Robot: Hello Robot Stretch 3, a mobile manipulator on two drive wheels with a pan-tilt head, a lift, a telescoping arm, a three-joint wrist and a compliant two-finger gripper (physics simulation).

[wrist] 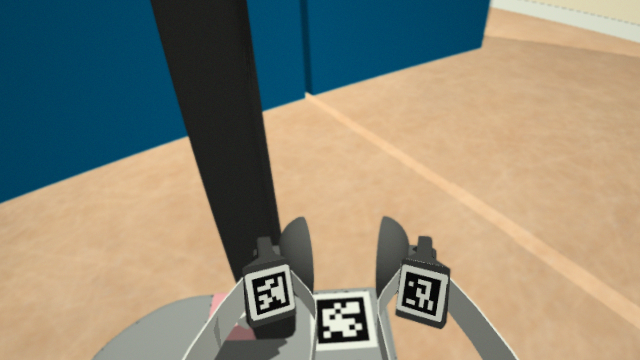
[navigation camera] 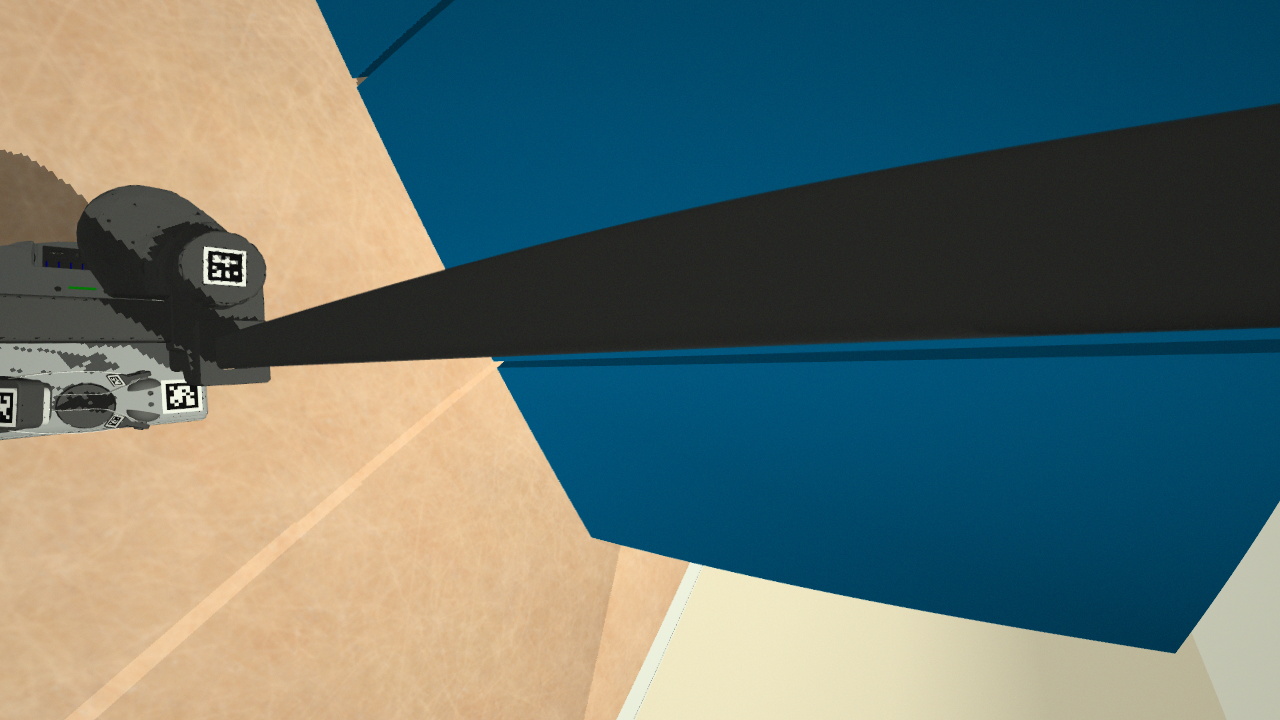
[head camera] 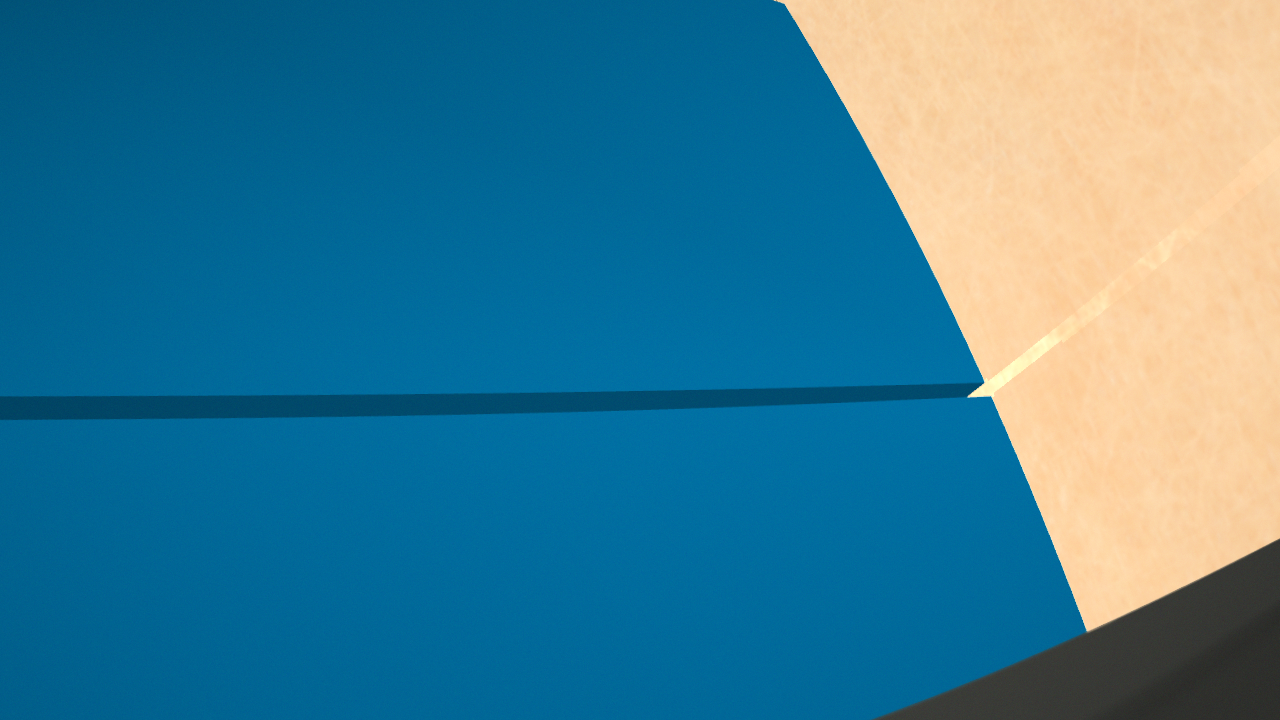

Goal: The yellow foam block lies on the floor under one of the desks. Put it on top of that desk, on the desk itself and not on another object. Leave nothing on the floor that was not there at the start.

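Where they show: gripper, fingertip midpoint: (wrist: pixel 343 244) (navigation camera: pixel 157 399); robot's base, origin of the base link: (navigation camera: pixel 87 399).
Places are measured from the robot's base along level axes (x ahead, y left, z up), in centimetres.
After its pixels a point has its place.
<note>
My gripper (wrist: pixel 343 244) {x -0.6, y 8.2, z 32.4 cm} is open, with a gap between its two dark rubber fingertips and nothing between them. It is held over my own base in the wrist view. In the navigation camera view the gripper (navigation camera: pixel 147 404) {x -0.6, y 8.2, z 32.4 cm} shows at the left edge, folded in over the base. The yellow foam block does not show in the head camera, navigation camera or wrist views. No desk shows in them either.
A tall blue partition (head camera: pixel 492 223) {x 18.2, y 112.1, z 80.5 cm} (navigation camera: pixel 895 465) {x 23.4, y 115.2, z 121.2 cm} (wrist: pixel 390 40) {x 26.5, y 117.1, z 12.4 cm} stands close in front of my base. My black mast (navigation camera: pixel 760 268) {x -6.7, y 11.7, z 121.2 cm} (wrist: pixel 220 125) {x -6.6, y 11.6, z 38.2 cm} crosses the views. The tan floor (head camera: pixel 1118 134) {x 35.4, y 71.8, z 0.0 cm} (navigation camera: pixel 375 573) {x 53.8, y 53.1, z 0.0 cm} (wrist: pixel 500 140) {x 46.6, y 68.1, z 0.0 cm} and a cream wall (navigation camera: pixel 805 653) {x 149.3, y 213.1, z 80.3 cm} show beside the partition.
</note>
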